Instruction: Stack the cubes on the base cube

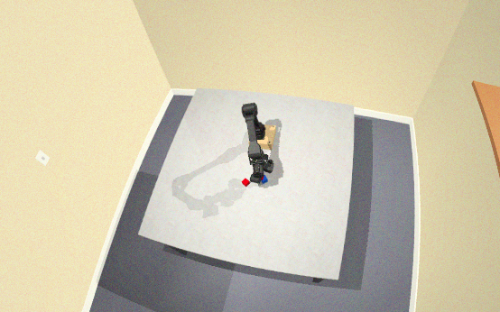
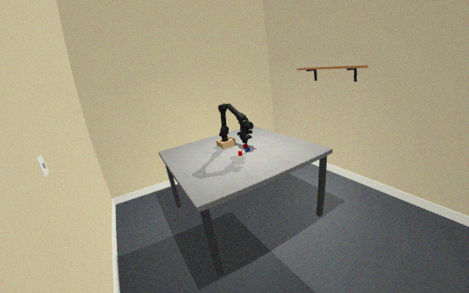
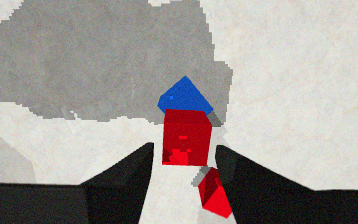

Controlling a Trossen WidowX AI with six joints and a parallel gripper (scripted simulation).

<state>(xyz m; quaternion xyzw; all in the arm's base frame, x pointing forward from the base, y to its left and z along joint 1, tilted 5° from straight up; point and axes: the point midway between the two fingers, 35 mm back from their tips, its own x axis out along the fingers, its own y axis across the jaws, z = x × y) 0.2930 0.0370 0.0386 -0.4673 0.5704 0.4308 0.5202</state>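
Now: gripper tip 20 mm above the red cube. Also, from my gripper tip: blue cube (10 mm ahead, 20 mm to the left, 60 mm below).
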